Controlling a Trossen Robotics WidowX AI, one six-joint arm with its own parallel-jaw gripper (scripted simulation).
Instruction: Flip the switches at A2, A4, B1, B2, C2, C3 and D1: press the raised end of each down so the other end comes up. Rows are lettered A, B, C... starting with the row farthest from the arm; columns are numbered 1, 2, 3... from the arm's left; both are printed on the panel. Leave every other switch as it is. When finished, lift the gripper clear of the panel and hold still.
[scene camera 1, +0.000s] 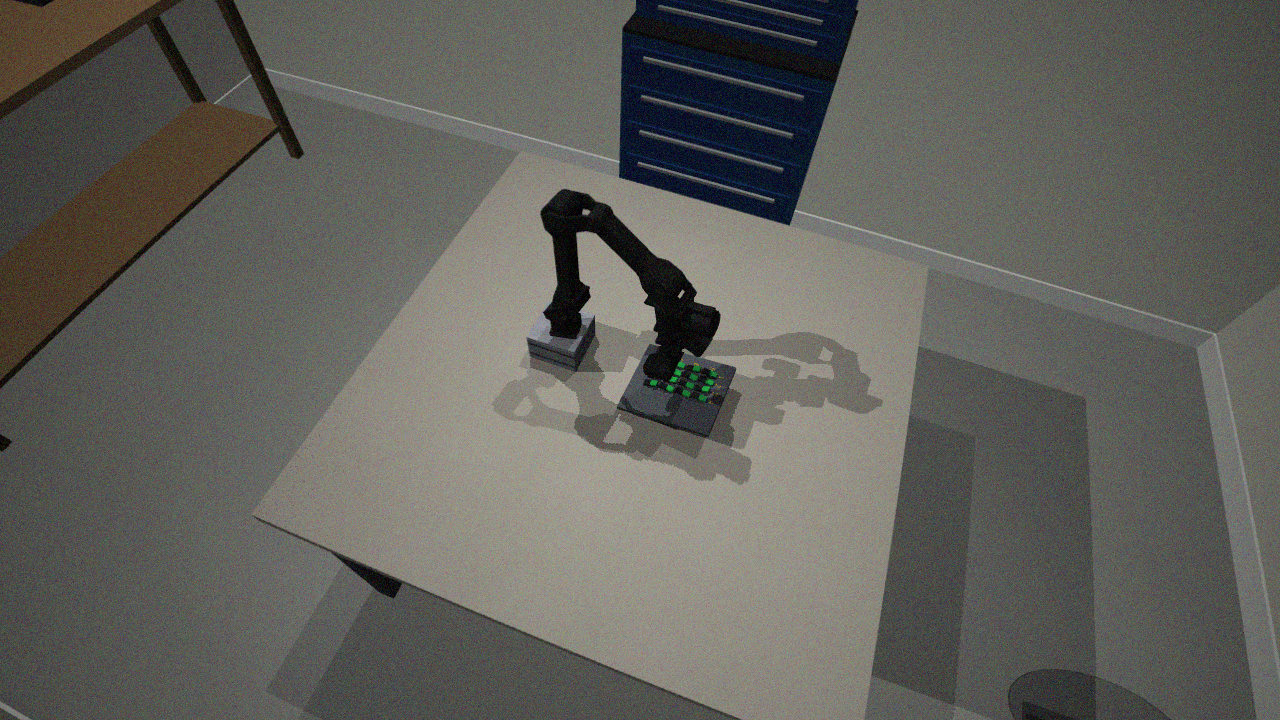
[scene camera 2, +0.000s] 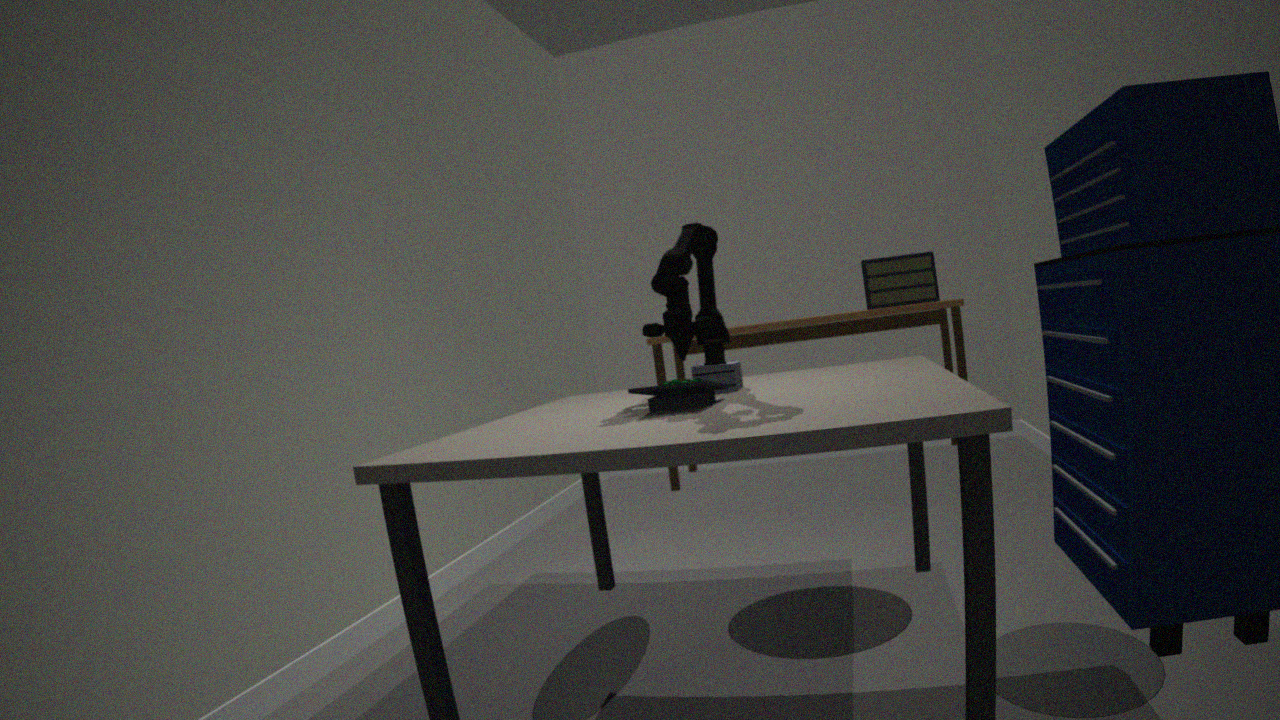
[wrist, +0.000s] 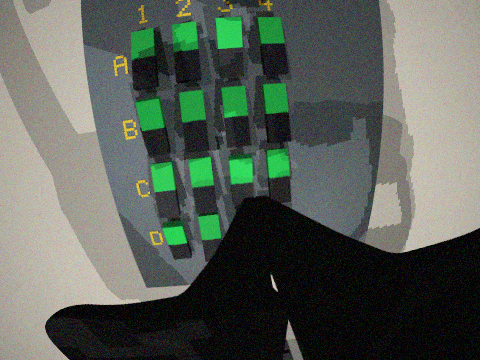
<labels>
my gripper: scene camera 1; scene camera 2; wrist 254, 207
same spot on my gripper: (scene camera 1: 676, 355) = (scene camera 2: 664, 327)
</labels>
